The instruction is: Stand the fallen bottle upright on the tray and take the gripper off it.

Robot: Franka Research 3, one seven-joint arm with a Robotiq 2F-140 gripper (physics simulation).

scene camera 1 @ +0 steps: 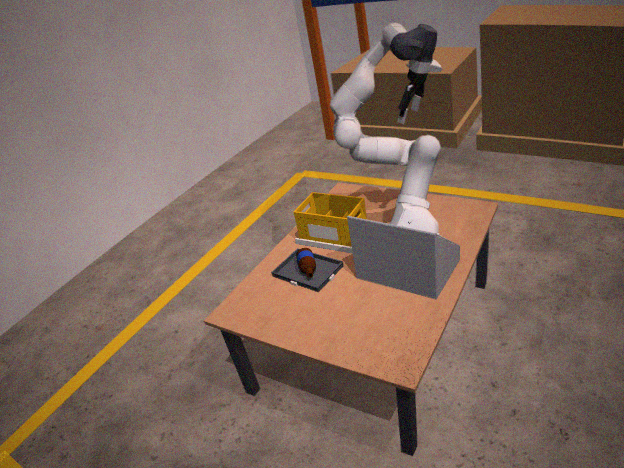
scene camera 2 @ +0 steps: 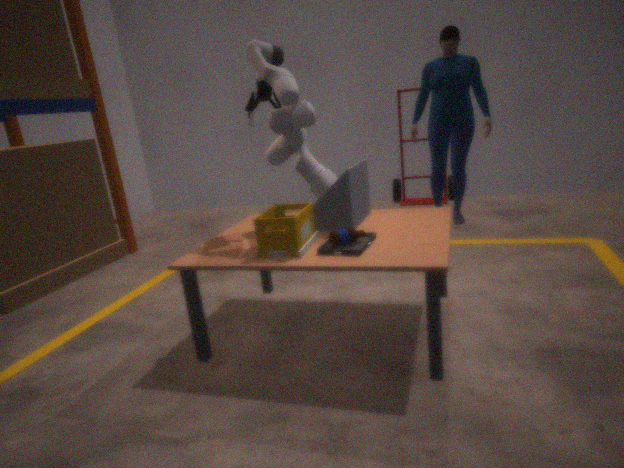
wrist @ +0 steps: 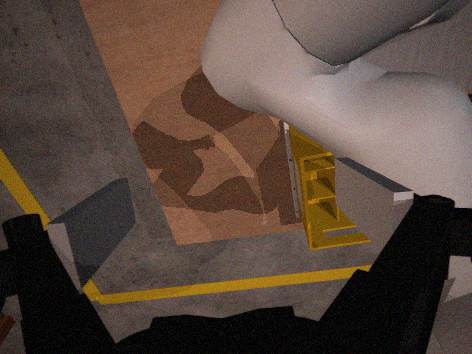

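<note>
A brown bottle (scene camera 1: pixel 306 263) (scene camera 2: pixel 344 235) with a blue band lies on its side on the dark tray (scene camera 1: pixel 318 288) (scene camera 2: pixel 365 245). In scene camera 1 its neck points toward the tray's near side. The bottle and the tray do not show in the wrist view. My gripper (scene camera 1: pixel 408 111) (scene camera 2: pixel 262 111) (wrist: pixel 232 191) is open and empty. It hangs high above the far part of the table, well away from the bottle, on the other side of the crate.
A yellow crate (scene camera 1: pixel 322 229) (scene camera 2: pixel 284 231) (wrist: pixel 320 197) stands beside the tray. A grey angled panel (scene camera 1: pixel 393 256) (scene camera 2: pixel 358 193) stands between the tray and the arm's base. A person (scene camera 2: pixel 451 100) stands behind the table by a red hand truck (scene camera 2: pixel 401 146). Large boxes (scene camera 1: pixel 551 80) stand at the back.
</note>
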